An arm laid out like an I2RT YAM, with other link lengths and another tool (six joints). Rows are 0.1 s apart.
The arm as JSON. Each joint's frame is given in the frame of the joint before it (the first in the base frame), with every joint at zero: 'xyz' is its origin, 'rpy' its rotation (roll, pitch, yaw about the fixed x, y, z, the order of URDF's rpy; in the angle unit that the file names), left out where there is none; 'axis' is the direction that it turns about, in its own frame. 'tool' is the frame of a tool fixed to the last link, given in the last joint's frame.
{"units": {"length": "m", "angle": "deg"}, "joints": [
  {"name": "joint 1", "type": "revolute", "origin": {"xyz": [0.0, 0.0, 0.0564]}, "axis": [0.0, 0.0, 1.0]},
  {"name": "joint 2", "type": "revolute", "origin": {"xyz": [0.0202, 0.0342, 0.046]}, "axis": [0.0, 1.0, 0.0]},
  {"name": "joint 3", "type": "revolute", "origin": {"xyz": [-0.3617, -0.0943, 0.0]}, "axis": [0.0, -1.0, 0.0]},
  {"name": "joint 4", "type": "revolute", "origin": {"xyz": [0.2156, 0.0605, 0.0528]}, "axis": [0.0, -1.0, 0.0]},
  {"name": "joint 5", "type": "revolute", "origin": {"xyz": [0.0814, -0.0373, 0.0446]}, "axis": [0.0, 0.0, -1.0]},
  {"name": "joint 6", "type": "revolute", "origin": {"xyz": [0.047, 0.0, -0.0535]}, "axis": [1.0, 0.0, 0.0]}
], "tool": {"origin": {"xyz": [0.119, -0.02, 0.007], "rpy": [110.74, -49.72, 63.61]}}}
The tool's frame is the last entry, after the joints.
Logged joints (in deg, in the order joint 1, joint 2, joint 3, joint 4, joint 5, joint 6), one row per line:
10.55 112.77 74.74 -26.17 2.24 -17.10
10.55 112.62 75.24 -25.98 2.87 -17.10
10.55 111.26 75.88 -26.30 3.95 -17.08
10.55 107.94 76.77 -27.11 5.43 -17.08
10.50 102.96 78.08 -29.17 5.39 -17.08
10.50 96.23 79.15 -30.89 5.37 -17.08
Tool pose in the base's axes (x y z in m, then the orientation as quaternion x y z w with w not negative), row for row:
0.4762 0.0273 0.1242 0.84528 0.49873 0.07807 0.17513
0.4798 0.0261 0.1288 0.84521 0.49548 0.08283 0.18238
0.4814 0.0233 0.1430 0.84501 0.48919 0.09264 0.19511
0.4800 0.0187 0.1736 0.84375 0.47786 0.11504 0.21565
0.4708 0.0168 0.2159 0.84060 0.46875 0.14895 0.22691
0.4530 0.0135 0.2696 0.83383 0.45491 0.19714 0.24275
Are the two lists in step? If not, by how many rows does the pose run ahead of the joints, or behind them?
They are in step.
